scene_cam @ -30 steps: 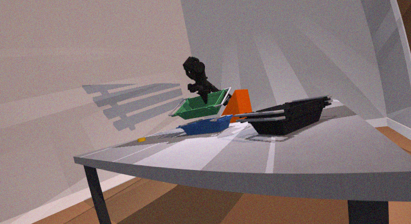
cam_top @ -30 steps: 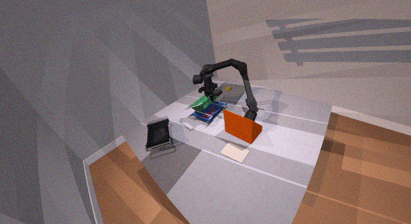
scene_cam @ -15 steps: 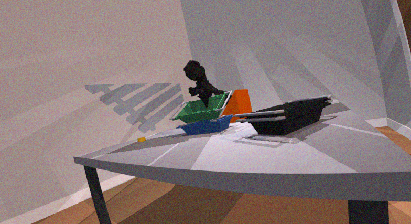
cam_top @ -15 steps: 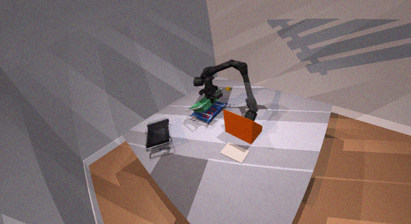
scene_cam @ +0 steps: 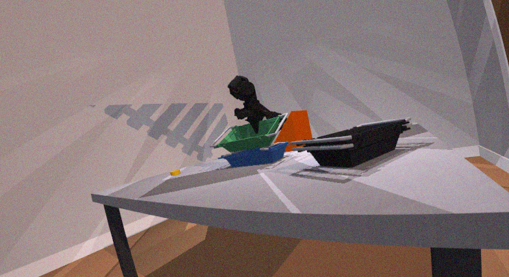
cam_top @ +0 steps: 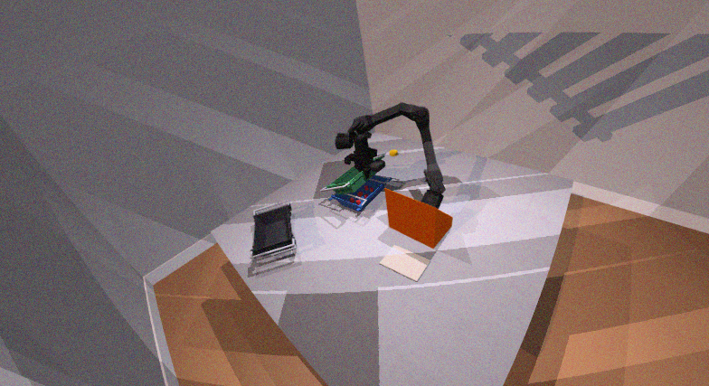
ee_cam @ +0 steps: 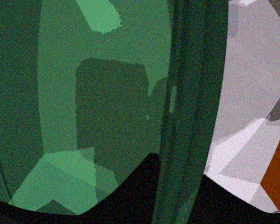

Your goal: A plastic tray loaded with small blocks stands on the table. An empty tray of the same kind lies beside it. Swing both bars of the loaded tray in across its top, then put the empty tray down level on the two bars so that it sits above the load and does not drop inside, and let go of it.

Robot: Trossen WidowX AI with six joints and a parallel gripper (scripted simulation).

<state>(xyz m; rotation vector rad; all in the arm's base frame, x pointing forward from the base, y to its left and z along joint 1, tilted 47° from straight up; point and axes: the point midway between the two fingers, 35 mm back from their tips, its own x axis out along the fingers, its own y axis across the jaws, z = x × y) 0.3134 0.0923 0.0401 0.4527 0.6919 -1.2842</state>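
The green tray lies 7 cm ahead of my gripper tip, 2 cm to the left of it and 1 cm above it. From my gripper tip the other things lie so: beige flat card 37 cm behind, 16 cm to the left, 12 cm below; then yellow block 23 cm ahead, 40 cm to the right, 11 cm below.
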